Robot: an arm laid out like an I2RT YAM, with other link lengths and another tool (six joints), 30 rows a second.
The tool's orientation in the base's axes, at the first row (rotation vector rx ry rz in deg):
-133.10, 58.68, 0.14
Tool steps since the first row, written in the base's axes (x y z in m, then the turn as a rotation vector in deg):
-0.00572, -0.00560, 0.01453, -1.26, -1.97, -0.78
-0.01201, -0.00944, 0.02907, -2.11, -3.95, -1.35
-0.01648, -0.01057, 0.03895, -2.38, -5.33, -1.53
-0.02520, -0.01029, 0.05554, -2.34, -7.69, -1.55
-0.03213, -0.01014, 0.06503, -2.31, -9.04, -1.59
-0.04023, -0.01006, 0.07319, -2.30, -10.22, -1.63
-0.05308, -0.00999, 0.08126, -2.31, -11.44, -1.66
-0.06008, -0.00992, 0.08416, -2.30, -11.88, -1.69
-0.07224, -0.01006, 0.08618, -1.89, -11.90, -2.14
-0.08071, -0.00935, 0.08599, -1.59, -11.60, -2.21
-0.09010, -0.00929, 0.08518, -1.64, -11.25, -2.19
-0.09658, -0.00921, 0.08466, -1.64, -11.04, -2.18
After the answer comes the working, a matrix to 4 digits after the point.
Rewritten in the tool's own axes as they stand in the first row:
-0.00360, -0.00072, -0.01618, 0.62, 2.29, -0.67
-0.00879, -0.00199, -0.03158, 1.48, 4.20, -1.42
-0.01345, -0.00351, -0.04132, 2.26, 5.20, -2.05
-0.02359, -0.00637, -0.05682, 3.88, 6.43, -3.25
-0.03075, -0.00670, -0.06613, 4.82, 7.14, -3.91
-0.03838, -0.00551, -0.07465, 5.63, 7.78, -4.49
-0.04932, -0.00107, -0.08418, 6.45, 8.44, -5.10
-0.05496, 0.00210, -0.08812, 6.76, 8.69, -5.30
-0.06388, 0.00932, -0.09262, 7.17, 8.65, -4.85
-0.07027, 0.01475, -0.09402, 7.19, 8.33, -4.57
-0.07673, 0.02147, -0.09546, 6.92, 8.17, -4.41
-0.08122, 0.02606, -0.09646, 6.77, 8.05, -4.31

The tool's axes in the first row as the columns of a matrix, in the base's axes (rounded; the answer above uses it unrounded):
0.7032, -0.6737, 0.2271
-0.6726, -0.5270, 0.5195
-0.2303, -0.5181, -0.8237

